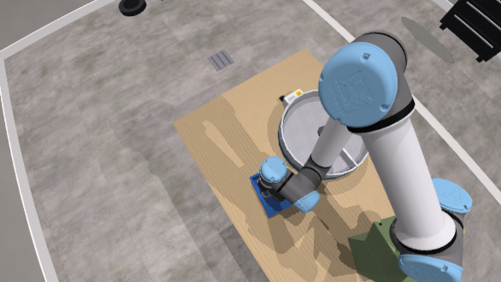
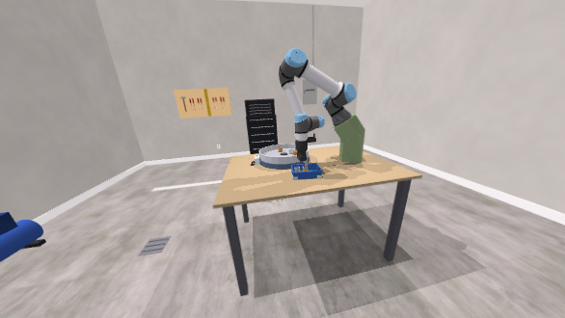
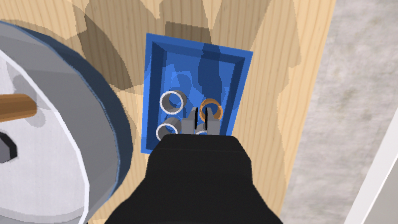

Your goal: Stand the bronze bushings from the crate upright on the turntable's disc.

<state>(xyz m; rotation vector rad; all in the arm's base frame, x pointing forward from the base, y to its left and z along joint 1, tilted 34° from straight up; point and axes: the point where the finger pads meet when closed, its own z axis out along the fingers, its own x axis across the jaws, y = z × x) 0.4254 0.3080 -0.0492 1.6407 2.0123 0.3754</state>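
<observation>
Now: hand 20 mm to the left of the blue crate and 50 mm above it. Round my hand: grey turntable disc (130 mm ahead, 350 mm to the right, 20 mm below).
</observation>
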